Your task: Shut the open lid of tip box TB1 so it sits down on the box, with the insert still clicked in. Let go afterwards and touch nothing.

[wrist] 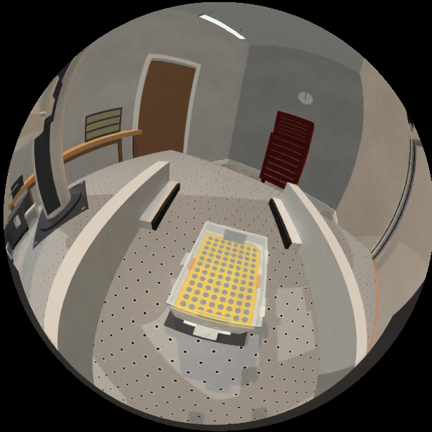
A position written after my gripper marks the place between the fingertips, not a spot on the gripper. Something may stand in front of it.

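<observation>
That is my gripper [227,182] I am looking at. I can see a clear lid [223,278] as well.
</observation>
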